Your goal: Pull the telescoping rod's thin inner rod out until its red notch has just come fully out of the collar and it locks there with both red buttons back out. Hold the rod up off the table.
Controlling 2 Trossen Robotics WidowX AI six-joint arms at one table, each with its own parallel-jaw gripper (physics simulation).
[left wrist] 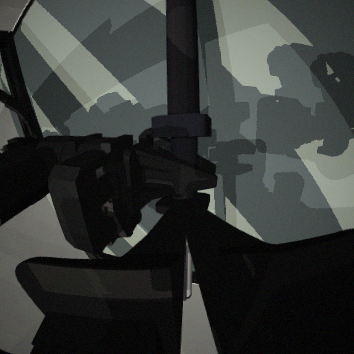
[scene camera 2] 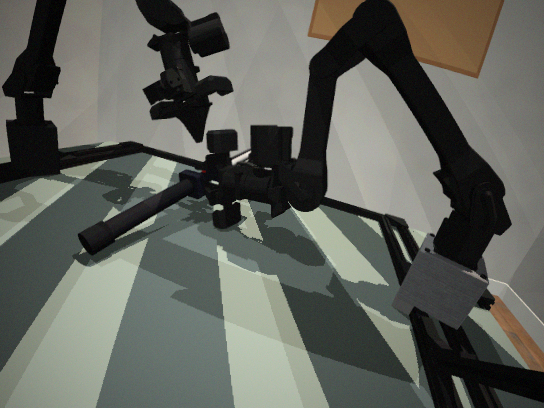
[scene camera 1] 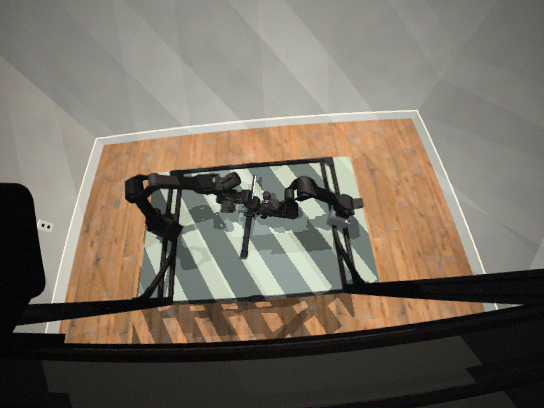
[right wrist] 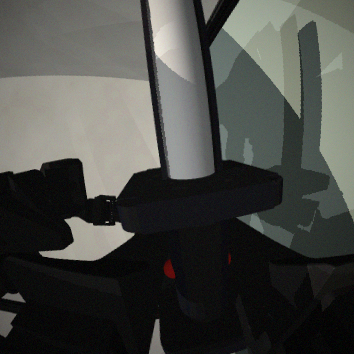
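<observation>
The telescoping rod has a dark outer tube (scene camera 1: 246, 236) (scene camera 2: 137, 212) (left wrist: 182, 60) that slopes down to a capped end close to the striped mat (scene camera 1: 295, 259) (scene camera 2: 169, 324). Its dark collar (scene camera 2: 191, 183) (left wrist: 180, 126) sits by my right gripper. The thin silver inner rod (scene camera 1: 253, 185) (scene camera 2: 243, 155) (right wrist: 182, 116) sticks out behind it. Two red spots (right wrist: 169, 268) show at the grip in the right wrist view. My right gripper (scene camera 1: 256, 207) (scene camera 2: 221, 180) (right wrist: 193, 215) is shut on the rod just behind the collar. My left gripper (scene camera 2: 198, 135) (left wrist: 182, 205) is shut and empty, hanging above the rod.
Black frame rails (scene camera 1: 329, 174) (scene camera 2: 400, 243) border the mat. A grey box (scene camera 1: 338, 220) (scene camera 2: 438, 289) sits at the right arm's base. Wooden floor (scene camera 1: 412, 202) surrounds the mat.
</observation>
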